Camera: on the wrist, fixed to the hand. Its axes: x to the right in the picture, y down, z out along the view.
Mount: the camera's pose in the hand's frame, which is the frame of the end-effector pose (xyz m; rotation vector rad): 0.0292 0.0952 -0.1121 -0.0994 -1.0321 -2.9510
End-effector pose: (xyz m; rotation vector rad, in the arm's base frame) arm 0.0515 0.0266 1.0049 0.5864 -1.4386 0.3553
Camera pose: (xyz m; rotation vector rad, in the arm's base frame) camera 0.0931 0.1647 1.0460 -1.9535 -0.0247 2.3326
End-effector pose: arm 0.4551 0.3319 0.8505 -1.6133 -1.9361 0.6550
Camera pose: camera 0.5953 0.3801 0.8729 -2.3003 2.0530 0.2308
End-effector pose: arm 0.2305 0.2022 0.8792 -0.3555 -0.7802 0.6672
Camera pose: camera 0.2893 0.2863 0.7698 1.2071 -1.2866 -2.1546
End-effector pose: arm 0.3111 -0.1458 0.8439 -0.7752 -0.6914 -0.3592
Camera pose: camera 0.4318 -0.1664 0.7573 -0.6021 1.6818 1.8668
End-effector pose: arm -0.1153 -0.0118 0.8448 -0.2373 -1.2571 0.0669
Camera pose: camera 0.0075 0.0703 0.8194 -1.5334 1.0673 2.1070
